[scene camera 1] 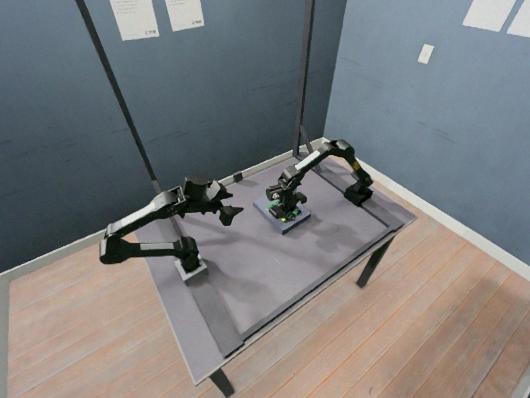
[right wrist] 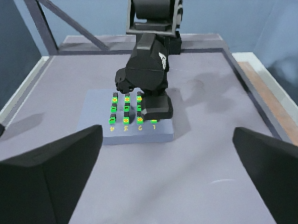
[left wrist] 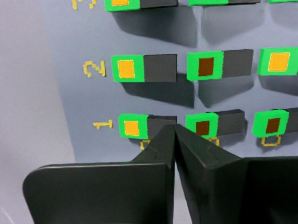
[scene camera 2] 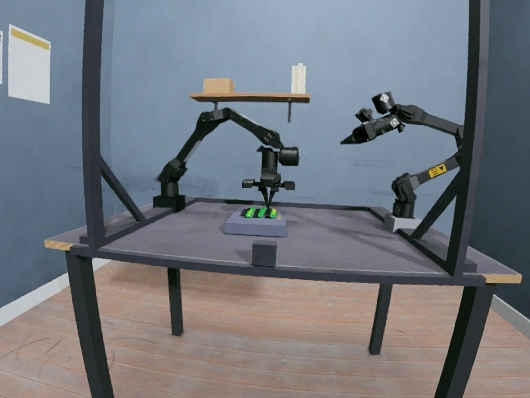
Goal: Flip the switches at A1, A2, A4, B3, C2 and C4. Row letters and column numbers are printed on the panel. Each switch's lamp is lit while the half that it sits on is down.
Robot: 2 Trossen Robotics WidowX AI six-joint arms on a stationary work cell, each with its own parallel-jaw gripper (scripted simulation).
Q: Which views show my right gripper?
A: Scene camera 1, the right wrist view and scene camera 2 only.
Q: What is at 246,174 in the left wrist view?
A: My left gripper.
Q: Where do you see a switch B2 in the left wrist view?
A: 232,63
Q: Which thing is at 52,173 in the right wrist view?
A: My right gripper.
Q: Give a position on a switch A2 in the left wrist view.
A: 160,67
